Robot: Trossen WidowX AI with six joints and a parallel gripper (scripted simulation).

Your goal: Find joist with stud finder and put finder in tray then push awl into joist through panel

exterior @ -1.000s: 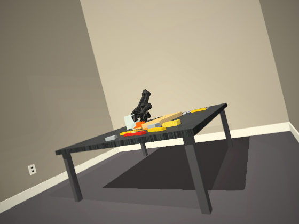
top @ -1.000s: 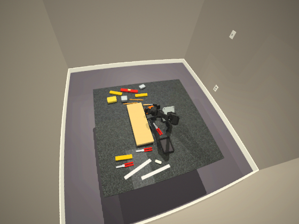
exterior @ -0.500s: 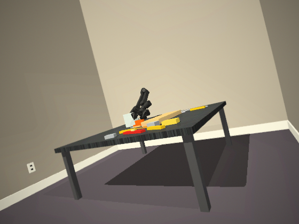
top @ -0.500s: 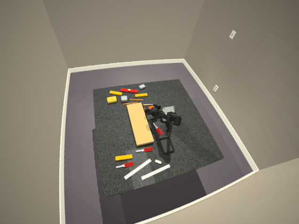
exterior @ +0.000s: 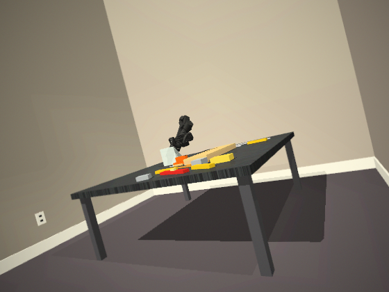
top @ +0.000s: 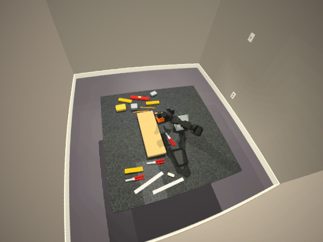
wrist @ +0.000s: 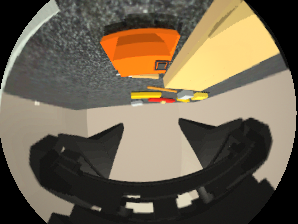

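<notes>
My gripper tip is 1 cm short of the orange stud finder, 2 cm to the right of it and 10 cm above it. Round my gripper tip: awl (2 cm behind, 7 cm to the right, 14 cm below); then grey block (27 cm ahead, 21 cm to the right, 13 cm below); then red level (18 cm ahead, 35 cm to the right, 13 cm below).
</notes>
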